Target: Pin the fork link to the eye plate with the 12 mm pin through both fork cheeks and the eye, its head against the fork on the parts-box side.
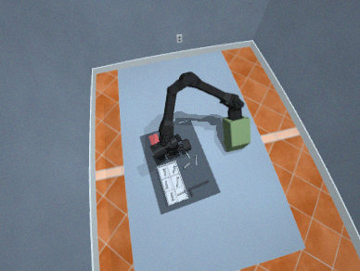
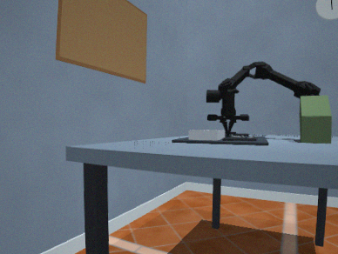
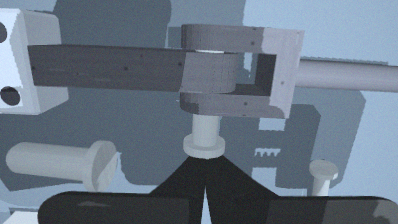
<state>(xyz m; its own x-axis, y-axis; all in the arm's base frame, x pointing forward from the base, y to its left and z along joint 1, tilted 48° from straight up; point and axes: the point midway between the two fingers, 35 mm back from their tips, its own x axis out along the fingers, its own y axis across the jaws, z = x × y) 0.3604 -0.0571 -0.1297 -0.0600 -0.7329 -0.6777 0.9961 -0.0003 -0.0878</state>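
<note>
Now: the eye plate 2 cm ahead of my hand, 4 cm to the right of it and 3 cm below it. From my hand the other things lie so: thick headed pin 7 cm ahead, 1 cm to the left, 3 cm below; dark mat 5 cm to the left, 4 cm below; thin headed pin 7 cm behind, 3 cm to the left, 3 cm below.
</note>
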